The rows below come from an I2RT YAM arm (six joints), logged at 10 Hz.
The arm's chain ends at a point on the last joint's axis. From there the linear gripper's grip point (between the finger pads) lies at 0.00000 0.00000 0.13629 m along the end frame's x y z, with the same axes.
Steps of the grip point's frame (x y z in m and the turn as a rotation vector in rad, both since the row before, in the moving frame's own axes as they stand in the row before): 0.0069 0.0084 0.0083 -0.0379 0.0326 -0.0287; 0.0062 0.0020 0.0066 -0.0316 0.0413 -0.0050; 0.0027 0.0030 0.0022 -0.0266 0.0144 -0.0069; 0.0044 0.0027 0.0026 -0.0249 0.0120 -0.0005; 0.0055 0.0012 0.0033 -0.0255 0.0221 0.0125; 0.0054 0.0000 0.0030 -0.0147 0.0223 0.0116; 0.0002 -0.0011 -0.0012 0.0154 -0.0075 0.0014
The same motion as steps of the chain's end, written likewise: 0.0024 0.0033 0.0085 -0.0379 0.0326 -0.0287; 0.0006 -0.0023 0.0068 -0.0316 0.0413 -0.0050; 0.0007 -0.0006 0.0023 -0.0266 0.0144 -0.0069; 0.0028 -0.0007 0.0027 -0.0249 0.0120 -0.0005; 0.0025 -0.0023 0.0034 -0.0255 0.0221 0.0125; 0.0024 -0.0020 0.0030 -0.0147 0.0223 0.0116; 0.0012 0.0010 -0.0012 0.0154 -0.0075 0.0014
